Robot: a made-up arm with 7 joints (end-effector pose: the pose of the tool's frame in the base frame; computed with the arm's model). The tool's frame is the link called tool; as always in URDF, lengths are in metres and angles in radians. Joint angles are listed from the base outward.
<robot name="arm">
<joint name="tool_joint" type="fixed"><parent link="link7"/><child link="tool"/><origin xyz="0 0 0" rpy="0 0 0"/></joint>
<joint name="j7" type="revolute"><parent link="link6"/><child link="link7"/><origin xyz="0 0 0" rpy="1.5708 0 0"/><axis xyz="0 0 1"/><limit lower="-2.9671" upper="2.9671"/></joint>
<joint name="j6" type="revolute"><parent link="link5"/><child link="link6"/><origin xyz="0 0 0" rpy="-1.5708 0 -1.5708"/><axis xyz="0 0 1"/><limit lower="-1.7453" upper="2.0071"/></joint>
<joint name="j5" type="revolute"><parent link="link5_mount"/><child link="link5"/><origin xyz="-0.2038 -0.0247 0" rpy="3.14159 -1.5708 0"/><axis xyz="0 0 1"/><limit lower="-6.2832" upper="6.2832"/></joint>
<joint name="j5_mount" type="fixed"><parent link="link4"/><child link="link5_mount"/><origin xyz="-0.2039 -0.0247 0" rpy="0 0 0"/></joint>
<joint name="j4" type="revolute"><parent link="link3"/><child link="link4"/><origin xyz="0.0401 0 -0.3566" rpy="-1.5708 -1.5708 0"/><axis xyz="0 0 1"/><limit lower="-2.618" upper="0.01"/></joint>
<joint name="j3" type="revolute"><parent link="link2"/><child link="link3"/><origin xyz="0 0 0" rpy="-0.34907 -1.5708 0"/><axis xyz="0 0 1"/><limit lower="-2.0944" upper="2.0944"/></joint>
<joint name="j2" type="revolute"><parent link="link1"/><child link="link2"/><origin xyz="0 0 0" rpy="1.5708 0 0"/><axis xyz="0 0 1"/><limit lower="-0.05" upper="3.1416"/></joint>
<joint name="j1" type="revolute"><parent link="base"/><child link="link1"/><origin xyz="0 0 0" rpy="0 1.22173 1.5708"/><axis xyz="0 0 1"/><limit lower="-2.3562" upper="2.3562"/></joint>
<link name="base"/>
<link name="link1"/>
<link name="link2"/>
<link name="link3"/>
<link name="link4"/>
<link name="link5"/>
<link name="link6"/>
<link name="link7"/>
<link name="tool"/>
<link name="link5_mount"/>
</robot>
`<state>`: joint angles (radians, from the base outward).
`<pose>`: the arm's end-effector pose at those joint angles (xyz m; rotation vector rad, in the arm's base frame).
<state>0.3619 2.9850 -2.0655 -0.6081 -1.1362 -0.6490 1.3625</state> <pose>0.0845 0.3127 0.6832 0.9332 2.1524 -0.0379</pose>
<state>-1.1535 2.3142 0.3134 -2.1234 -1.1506 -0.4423 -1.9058</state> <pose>-0.0131 -0.0348 0.4509 -0.9222 -1.6952 -0.3870</pose>
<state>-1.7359 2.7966 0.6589 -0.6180 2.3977 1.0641 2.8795</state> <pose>-0.6659 0.3001 0.1925 -2.7723 0.0883 -0.2693</pose>
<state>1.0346 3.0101 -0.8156 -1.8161 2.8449 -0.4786 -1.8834</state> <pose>0.2601 0.4735 -0.0430 1.1003 0.5630 -1.4552</pose>
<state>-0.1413 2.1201 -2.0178 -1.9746 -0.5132 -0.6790 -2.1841</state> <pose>-0.1386 0.4187 -0.2296 0.2404 0.8579 2.1684</pose>
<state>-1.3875 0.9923 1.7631 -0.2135 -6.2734 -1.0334 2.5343</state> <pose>0.5543 0.5295 0.0672 1.5781 0.8060 -0.1838</pose>
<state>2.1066 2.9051 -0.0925 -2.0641 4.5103 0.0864 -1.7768</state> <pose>-0.0850 0.2882 -0.3622 0.1424 0.9183 0.4480</pose>
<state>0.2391 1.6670 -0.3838 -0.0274 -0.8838 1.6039 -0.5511</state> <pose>-0.0438 0.7603 0.0776 1.4792 2.7575 0.2223</pose>
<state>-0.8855 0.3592 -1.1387 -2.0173 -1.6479 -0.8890 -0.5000</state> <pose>0.2911 -0.3621 -0.1380 -0.4978 0.9759 0.9984</pose>
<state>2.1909 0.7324 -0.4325 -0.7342 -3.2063 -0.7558 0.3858</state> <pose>-0.7038 0.0760 0.2341 2.7161 -0.4009 1.2766</pose>
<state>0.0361 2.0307 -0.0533 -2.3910 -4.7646 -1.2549 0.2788</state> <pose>0.3533 0.0953 0.0120 -1.2273 -2.1386 -0.6218</pose>
